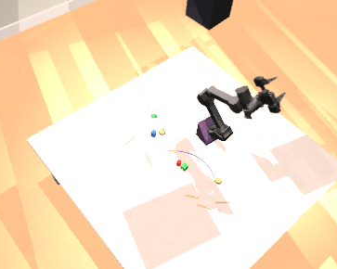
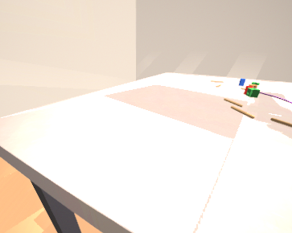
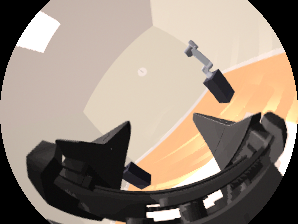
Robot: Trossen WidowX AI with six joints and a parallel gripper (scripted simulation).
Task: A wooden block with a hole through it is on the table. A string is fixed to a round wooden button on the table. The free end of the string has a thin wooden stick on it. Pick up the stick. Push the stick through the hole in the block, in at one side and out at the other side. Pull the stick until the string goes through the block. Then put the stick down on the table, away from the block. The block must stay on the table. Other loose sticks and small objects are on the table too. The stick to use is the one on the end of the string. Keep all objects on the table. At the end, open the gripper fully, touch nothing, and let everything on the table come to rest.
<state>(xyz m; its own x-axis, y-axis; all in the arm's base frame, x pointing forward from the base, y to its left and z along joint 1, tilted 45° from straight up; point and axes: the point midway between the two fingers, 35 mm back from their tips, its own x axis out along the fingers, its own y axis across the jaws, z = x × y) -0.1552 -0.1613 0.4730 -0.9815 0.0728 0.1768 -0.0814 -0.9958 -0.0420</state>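
Now: the green cube 38 cm ahead of my gripper tip, 18 cm to the right of it and 52 cm below it. Also, from my gripper tip: round wooden button (31 cm ahead, 53 cm below); thin wooden stick (35 cm ahead, 31 cm to the right, 54 cm below); red piece (39 cm ahead, 22 cm to the right, 52 cm below).
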